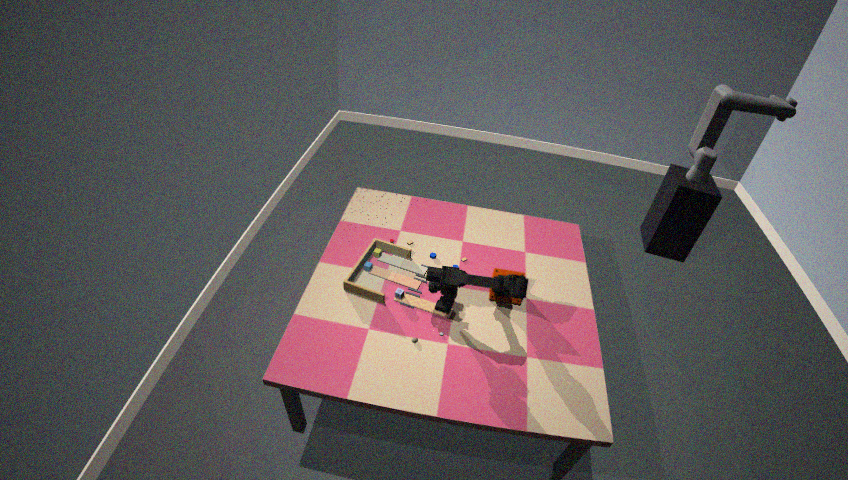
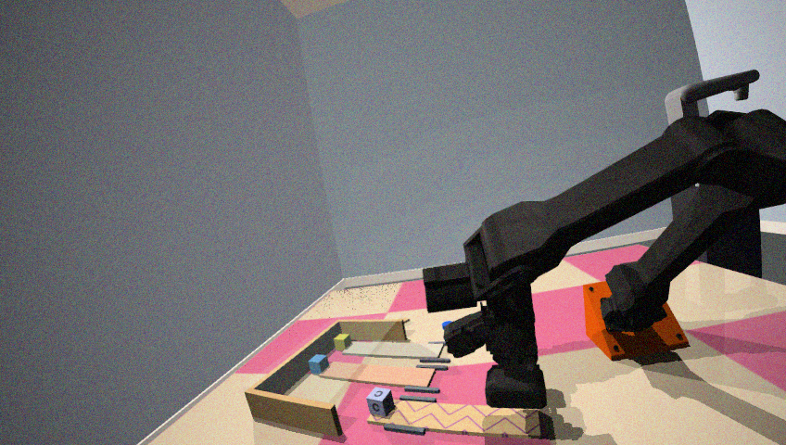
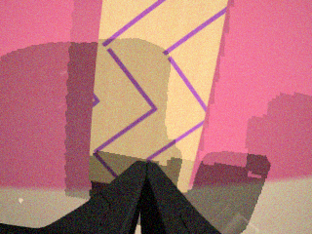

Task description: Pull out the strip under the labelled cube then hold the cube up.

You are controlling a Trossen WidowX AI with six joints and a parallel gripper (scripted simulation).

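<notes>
Now: the zigzag strip 10 cm ahead of my gripper tip and 3 cm below it. From my gripper tip the other things lie so: small tan piece (35 cm to the right, 3 cm below).
</notes>
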